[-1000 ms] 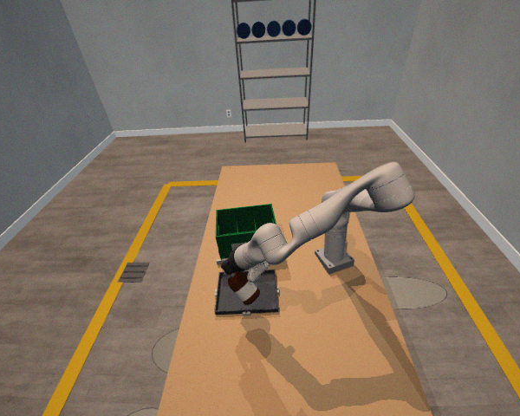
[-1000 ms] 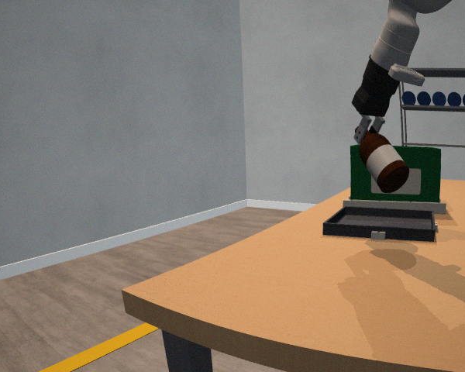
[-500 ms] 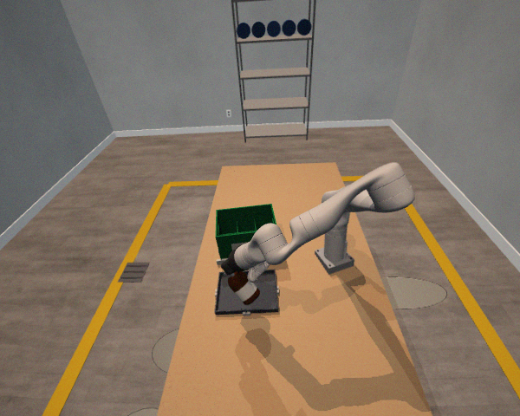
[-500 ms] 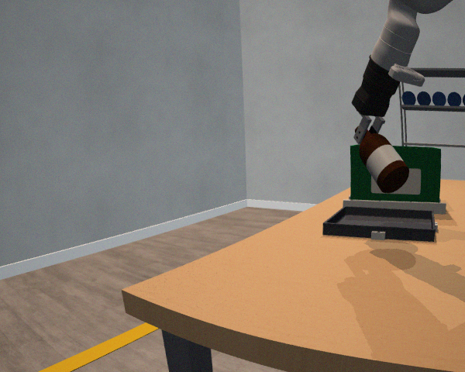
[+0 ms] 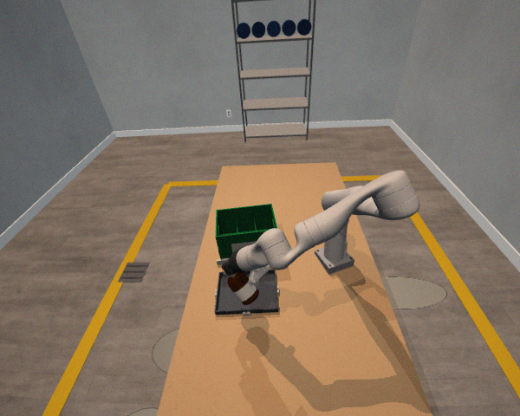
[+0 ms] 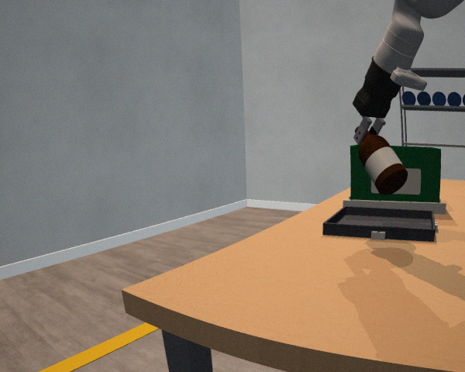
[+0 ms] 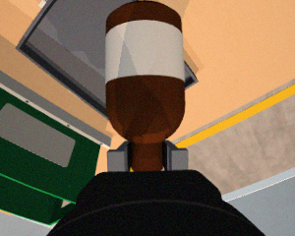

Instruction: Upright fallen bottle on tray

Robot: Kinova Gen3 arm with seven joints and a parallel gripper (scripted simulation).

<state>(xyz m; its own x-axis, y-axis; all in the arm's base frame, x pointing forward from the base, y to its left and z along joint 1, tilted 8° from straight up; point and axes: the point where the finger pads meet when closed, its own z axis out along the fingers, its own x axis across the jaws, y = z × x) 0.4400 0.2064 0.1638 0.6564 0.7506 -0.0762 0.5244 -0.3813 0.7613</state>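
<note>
Now: the brown bottle 4 cm below my hand, 3 cm behind it and 2 cm to the left of it. Round my hand: green crate 31 cm to the right, 12 cm below, 5 cm behind; dark tray 19 cm below, 4 cm to the right, 4 cm behind.
</note>
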